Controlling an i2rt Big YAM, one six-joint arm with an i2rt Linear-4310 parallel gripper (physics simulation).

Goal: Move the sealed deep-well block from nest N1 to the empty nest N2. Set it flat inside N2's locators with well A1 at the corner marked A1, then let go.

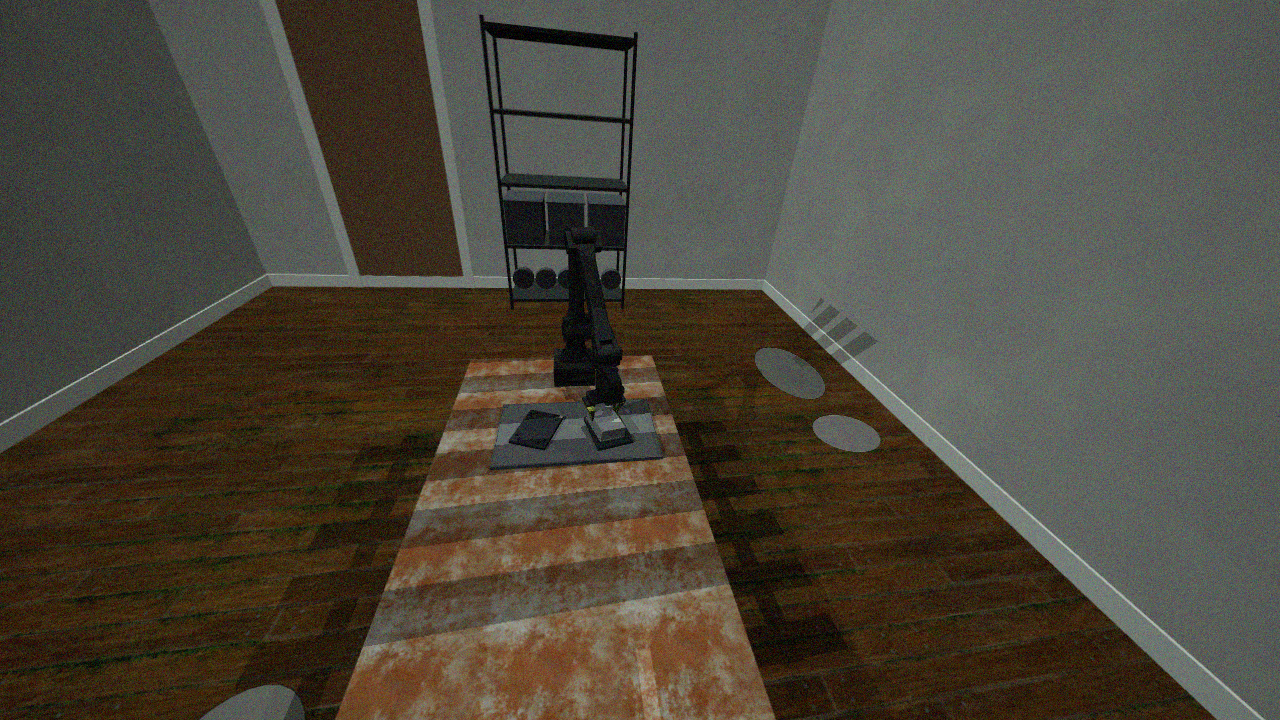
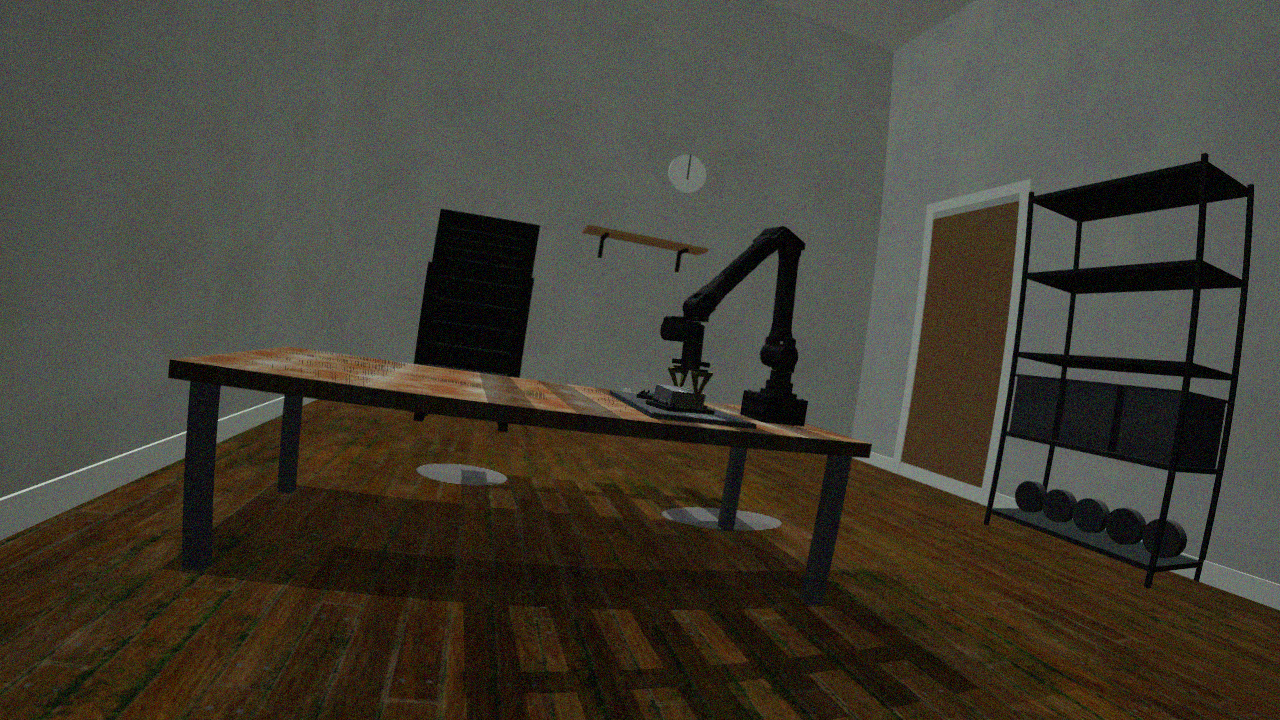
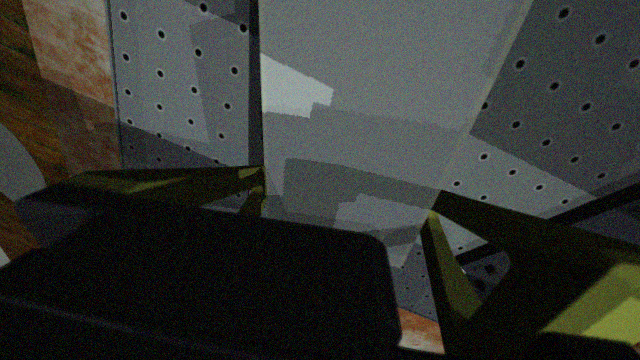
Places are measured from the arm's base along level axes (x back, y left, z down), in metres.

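Pixels of known places: gripper, between the fingertips: [image 1: 603,416] [image 2: 687,394] [image 3: 343,185]; arm's base, origin of its link: [image 1: 575,357] [image 2: 777,395].
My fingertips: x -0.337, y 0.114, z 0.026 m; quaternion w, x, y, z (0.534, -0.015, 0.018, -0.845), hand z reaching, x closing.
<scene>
For each thing: its top centre in the pictures, then the offset to it from my fingertips. Level surfaces: height alone.
- sealed deep-well block, centre of its top: [image 3: 354,160] [image 2: 681,387] [image 1: 605,416] dx -0.023, dy +0.009, dz -0.018 m
- grey perforated plate, centre of its top: [image 3: 445,196] [image 2: 674,405] [image 1: 578,428] dx -0.012, dy -0.083, dz +0.043 m
- empty nest N2, centre of its top: [image 3: 591,284] [image 1: 536,425] dx -0.021, dy -0.217, dz +0.022 m
- long striped wooden table, height of its surface: dz +0.057 m
The sealed deep-well block [image 1: 609,426] [image 2: 679,397] [image 3: 358,128] is a pale grey block with a smooth foil top. It stands at nest N1 on the right half of the grey perforated plate [image 1: 579,453] [image 3: 176,77]. My gripper [image 1: 602,412] [image 2: 690,380] [image 3: 343,185] comes down from above, and its yellow-edged fingers are shut on the block's two long sides. I cannot tell whether the block is lifted off the nest. The empty nest N2 [image 1: 536,429] is a dark rectangle on the left half of the plate, turned at an angle.
The plate lies on a long striped wooden table [image 1: 547,620] [image 2: 392,379], right in front of the arm's base [image 1: 570,367] [image 2: 776,405]. A black shelf rack [image 1: 489,155] [image 2: 1082,197] stands behind the table by the wall.
</scene>
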